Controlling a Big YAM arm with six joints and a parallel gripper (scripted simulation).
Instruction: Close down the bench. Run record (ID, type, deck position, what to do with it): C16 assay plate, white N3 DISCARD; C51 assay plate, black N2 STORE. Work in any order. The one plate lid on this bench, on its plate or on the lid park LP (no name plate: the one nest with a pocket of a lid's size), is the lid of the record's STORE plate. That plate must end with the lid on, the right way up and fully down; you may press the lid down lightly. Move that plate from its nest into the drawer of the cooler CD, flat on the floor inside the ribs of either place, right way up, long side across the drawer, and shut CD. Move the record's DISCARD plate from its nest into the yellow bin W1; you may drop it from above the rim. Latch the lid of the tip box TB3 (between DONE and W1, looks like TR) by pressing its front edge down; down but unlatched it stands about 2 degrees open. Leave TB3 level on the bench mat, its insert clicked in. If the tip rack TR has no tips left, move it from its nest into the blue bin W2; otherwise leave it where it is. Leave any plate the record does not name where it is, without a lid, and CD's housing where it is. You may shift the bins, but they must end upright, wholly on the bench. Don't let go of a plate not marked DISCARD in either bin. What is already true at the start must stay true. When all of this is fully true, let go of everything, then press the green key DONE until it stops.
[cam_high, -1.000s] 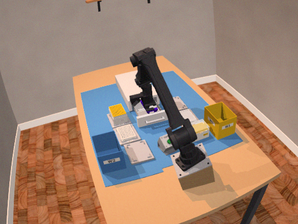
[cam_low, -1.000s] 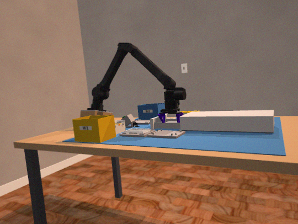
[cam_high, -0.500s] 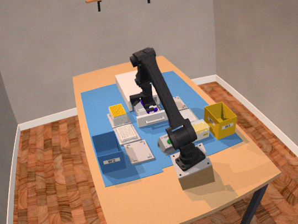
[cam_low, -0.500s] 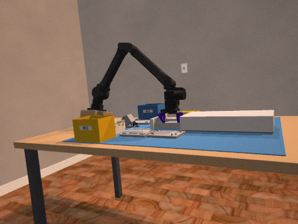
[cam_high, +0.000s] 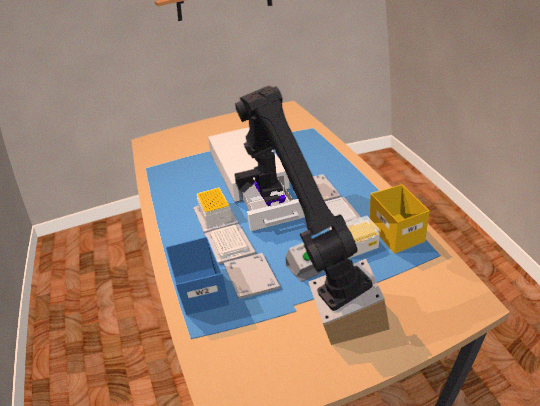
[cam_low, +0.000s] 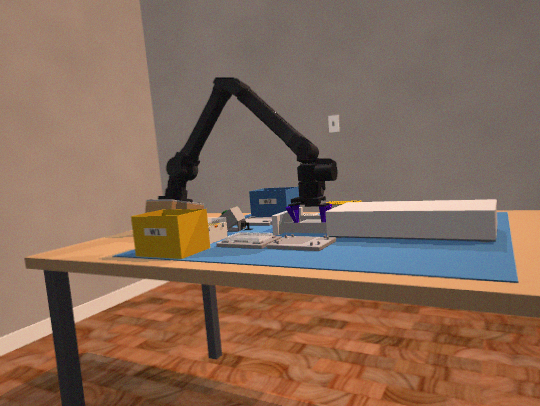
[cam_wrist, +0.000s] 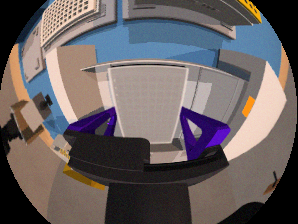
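Right now the plate lid is right at my hand. Also, from my hand: cooler CD: 17 cm ahead, 2 cm to the right, 1 cm above; cooler drawer: 3 cm ahead; black plate: right at my hand.
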